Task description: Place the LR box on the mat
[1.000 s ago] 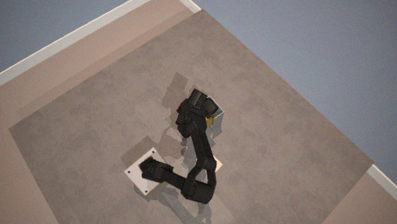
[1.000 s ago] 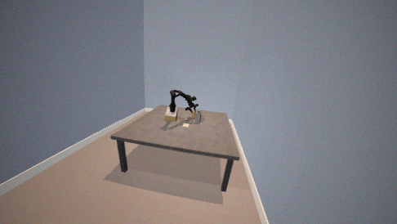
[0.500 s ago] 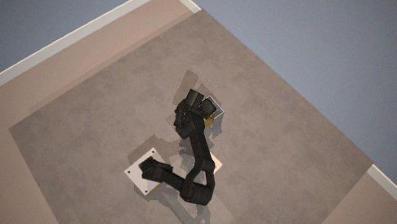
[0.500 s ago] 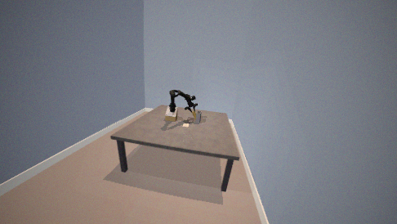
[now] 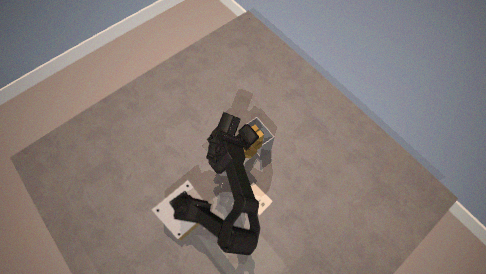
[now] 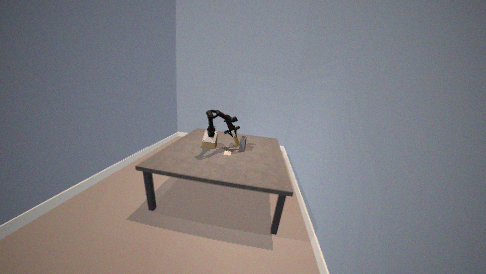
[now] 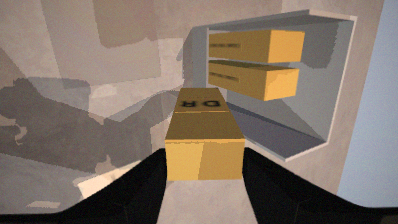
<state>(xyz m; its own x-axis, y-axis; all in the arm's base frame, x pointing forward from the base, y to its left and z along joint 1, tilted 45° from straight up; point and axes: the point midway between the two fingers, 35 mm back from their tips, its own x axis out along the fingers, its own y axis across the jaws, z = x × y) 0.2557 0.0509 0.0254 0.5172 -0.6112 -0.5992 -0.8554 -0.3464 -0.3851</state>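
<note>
My gripper tip is now 20 mm past the grey mat, 90 mm to the right of it and 150 mm above it.
</note>
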